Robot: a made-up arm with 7 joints. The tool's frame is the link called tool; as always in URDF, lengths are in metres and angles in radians.
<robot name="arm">
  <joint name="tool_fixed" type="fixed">
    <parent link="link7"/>
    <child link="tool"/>
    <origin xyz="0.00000 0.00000 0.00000" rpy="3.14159 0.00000 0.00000"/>
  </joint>
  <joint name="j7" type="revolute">
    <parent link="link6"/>
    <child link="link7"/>
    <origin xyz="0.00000 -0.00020 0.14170"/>
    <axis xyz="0 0 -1"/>
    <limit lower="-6.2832" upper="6.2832" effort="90" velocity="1.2"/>
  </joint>
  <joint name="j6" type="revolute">
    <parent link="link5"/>
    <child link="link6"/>
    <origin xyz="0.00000 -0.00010 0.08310"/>
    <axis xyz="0 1 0"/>
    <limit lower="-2.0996" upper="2.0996" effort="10" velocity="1.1"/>
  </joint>
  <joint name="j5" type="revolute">
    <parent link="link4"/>
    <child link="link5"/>
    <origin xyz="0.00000 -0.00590 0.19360"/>
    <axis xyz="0 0 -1"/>
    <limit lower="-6.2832" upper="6.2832" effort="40" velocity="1.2"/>
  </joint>
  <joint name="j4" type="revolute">
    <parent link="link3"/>
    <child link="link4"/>
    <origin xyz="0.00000 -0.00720 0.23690"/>
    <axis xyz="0 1 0"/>
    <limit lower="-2.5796" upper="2.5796" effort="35" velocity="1.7"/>
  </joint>
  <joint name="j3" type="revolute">
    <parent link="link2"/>
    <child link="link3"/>
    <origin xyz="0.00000 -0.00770 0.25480"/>
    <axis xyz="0 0 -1"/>
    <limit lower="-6.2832" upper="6.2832" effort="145" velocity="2.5"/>
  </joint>
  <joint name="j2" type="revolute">
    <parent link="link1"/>
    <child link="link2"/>
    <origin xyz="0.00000 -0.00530 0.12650"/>
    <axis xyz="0 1 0"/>
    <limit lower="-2.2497" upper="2.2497" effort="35" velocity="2.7"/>
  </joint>
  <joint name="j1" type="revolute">
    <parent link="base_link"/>
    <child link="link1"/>
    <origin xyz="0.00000 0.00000 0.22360"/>
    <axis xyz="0 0 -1"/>
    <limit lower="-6.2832" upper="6.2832" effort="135" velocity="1.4"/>
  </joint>
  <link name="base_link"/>
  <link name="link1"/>
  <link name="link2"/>
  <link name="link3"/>
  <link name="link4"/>
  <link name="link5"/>
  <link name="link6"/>
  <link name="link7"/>
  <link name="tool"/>
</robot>
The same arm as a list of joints. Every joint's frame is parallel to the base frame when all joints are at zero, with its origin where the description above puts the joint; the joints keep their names.
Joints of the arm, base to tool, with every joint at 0 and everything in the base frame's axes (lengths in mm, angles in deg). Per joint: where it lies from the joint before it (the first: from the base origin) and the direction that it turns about. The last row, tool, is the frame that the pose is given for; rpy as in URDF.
j1: offset 0 0 223.6 axis 0 0 -1
j2: offset 0 -5.3 126.5 axis 0 1 0
j3: offset 0 -7.7 254.8 axis 0 0 -1
j4: offset 0 -7.2 236.9 axis 0 1 0
j5: offset 0 -5.9 193.6 axis 0 0 -1
j6: offset 0 -0.1 83.1 axis 0 1 0
j7: offset 0 -0.2 141.7 axis 0 0 -1
tool: offset 0 0 0 rpy 180 0 0
Joint limits (deg, base to tool): -360..360 -128.9..128.9 -360..360 -147.8..147.8 -360..360 -120.3..120.3 -360..360

